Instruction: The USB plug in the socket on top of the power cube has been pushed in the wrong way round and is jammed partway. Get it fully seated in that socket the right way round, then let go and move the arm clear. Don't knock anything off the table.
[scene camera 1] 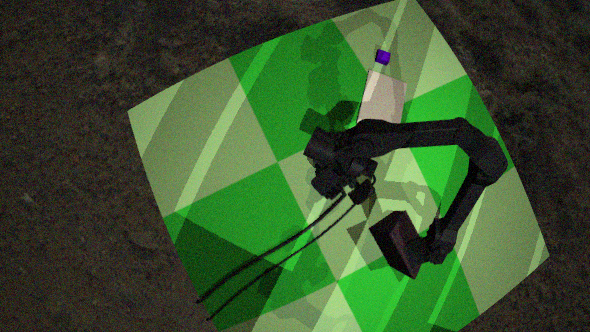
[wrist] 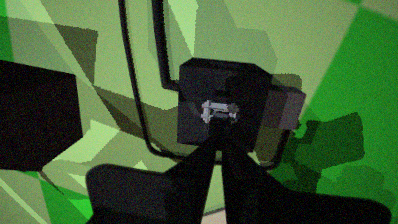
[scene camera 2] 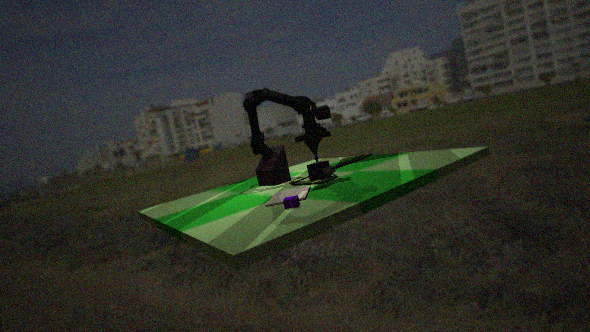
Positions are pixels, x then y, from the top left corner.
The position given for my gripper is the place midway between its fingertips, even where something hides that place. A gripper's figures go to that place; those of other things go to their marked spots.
Labels:
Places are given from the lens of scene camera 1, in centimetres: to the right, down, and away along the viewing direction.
my gripper (scene camera 1: pixel 339 171): 12, 2, 74
pale flat pad (scene camera 1: pixel 383 98): 31, -24, 89

